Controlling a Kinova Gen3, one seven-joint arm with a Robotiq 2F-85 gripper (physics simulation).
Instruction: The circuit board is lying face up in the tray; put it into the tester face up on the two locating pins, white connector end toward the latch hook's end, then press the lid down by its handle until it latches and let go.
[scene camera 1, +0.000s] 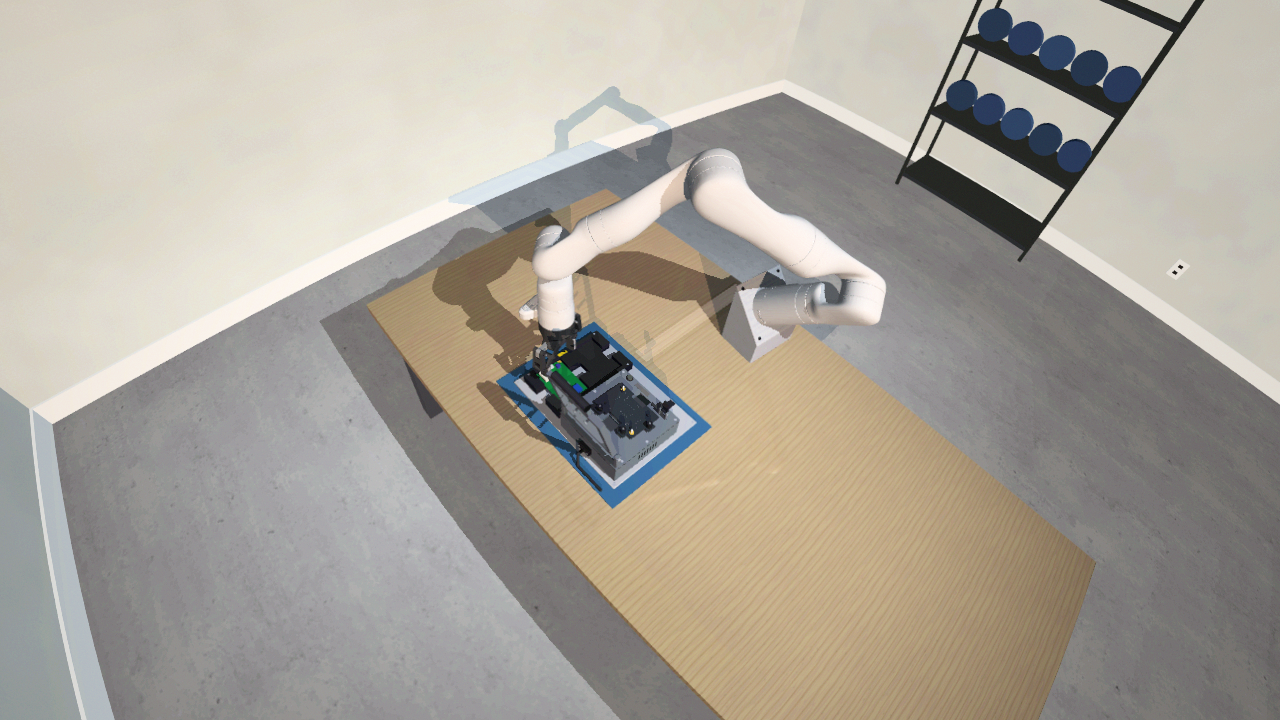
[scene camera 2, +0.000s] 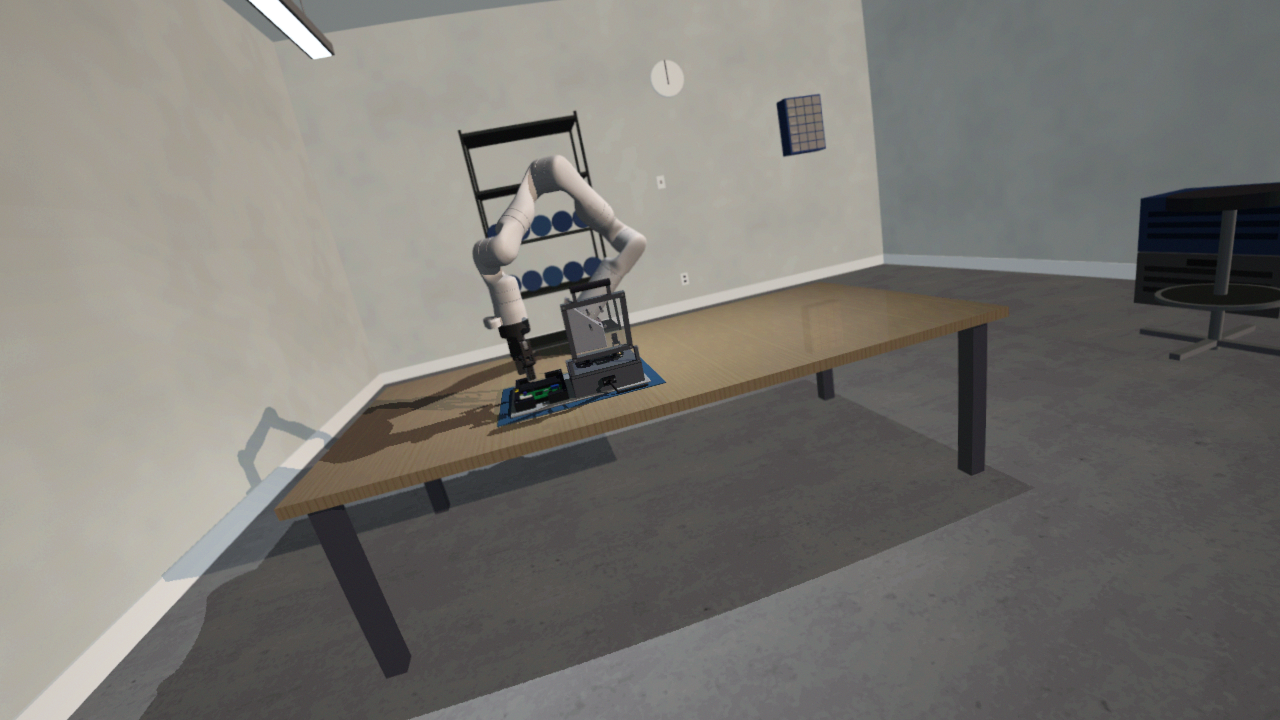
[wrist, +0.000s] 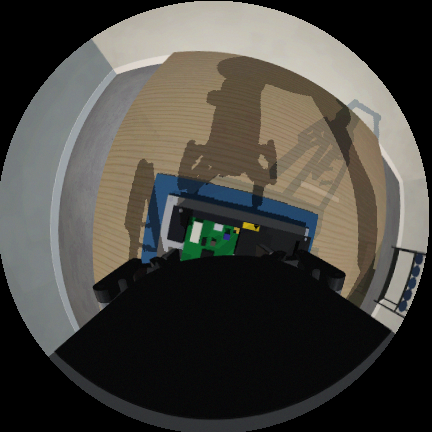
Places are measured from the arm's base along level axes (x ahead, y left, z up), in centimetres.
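Where they show: gripper, fingertip midpoint: (scene camera 1: 558, 361) (scene camera 2: 527, 377); arm's base, link origin: (scene camera 1: 766, 306).
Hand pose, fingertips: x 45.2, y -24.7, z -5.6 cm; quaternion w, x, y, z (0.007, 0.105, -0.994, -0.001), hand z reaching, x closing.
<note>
Each offset is from my fingertips to the top centre of the thing. Level surfaces: height alone.
The green circuit board @(dx +1.2, dy +2.2, dz -3.8 cm) (scene camera 1: 562, 376) (scene camera 2: 540, 390) (wrist: 207, 239) lies face up in the black tray (scene camera 1: 597, 352) (wrist: 175, 230), with its white connector @(dx +3.1, dy -1.6, dz -3.8 cm) (wrist: 196, 232) at the left in the wrist view. My gripper (scene camera 1: 547, 357) (scene camera 2: 526, 369) (wrist: 217, 255) is open and empty, pointing down just above the board. Its fingertips are mostly hidden behind its own body in the wrist view. The grey tester (scene camera 1: 626, 460) (scene camera 2: 603, 372) stands beside the tray, and its lid @(dx +10.8, dy +18.6, dz +16.1 cm) (scene camera 2: 590, 326) stands open and upright.
Tray and tester rest on a blue mat @(dz -6.4 cm) (scene camera 1: 657, 456) (scene camera 2: 652, 380) (wrist: 289, 211) on the wooden table @(dz -6.6 cm) (scene camera 1: 850, 537) (scene camera 2: 805, 326). The arm's grey base block (scene camera 1: 752, 336) stands behind the mat. A black rack (scene camera 1: 970, 196) (scene camera 2: 519, 132) with blue balls stands by the wall.
</note>
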